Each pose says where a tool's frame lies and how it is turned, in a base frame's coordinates. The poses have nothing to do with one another.
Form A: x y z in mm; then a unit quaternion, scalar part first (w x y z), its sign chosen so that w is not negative.
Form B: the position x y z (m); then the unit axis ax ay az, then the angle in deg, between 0 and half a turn. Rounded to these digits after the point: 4 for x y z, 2 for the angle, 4 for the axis.
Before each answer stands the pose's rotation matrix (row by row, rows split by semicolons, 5 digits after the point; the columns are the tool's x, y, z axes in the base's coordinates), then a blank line. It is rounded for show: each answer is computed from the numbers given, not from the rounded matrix.
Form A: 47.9 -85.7 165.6 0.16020 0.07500 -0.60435 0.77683
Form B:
-0.93742 -0.33955 -0.07711; 0.15824 -0.21819 -0.96299; 0.31016 -0.91493 0.25827

0.0479 -0.0857 0.1656 0.0760 -0.6123 0.7870 161.56
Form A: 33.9 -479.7 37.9 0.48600 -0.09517 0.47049 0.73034
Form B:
-0.50950 -0.79944 0.31830; 0.62033 -0.08490 0.77973; -0.59632 0.59472 0.53917

0.0339 -0.4797 0.0379 -0.1089 0.5383 0.8357 121.84
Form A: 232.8 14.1 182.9 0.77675 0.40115 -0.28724 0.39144
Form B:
0.52853 -0.83856 -0.13218; 0.37765 0.37170 -0.84807; 0.76028 0.39831 0.51314

0.2328 0.0141 0.1829 0.6369 -0.4561 0.6215 78.07
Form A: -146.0 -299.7 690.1 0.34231 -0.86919 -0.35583 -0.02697
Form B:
0.74532 0.63703 -0.19672; 0.60010 -0.51242 0.61425; 0.29049 -0.57587 -0.76420

-0.1460 -0.2997 0.6901 -0.9251 -0.3787 -0.0287 139.96
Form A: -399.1 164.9 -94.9 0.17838 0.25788 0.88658 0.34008
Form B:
-0.80336 0.33594 0.49170; 0.57859 0.63569 0.51101; -0.14090 0.69502 -0.70505

-0.3991 0.1649 -0.0949 0.2621 0.9010 0.3456 159.45
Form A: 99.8 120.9 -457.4 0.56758 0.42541 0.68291 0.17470
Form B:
0.00623 0.38272 0.92384; 0.77934 0.57702 -0.24430; -0.62657 0.72151 -0.29467

0.0998 0.1209 -0.4574 0.5167 0.8295 0.2122 110.84
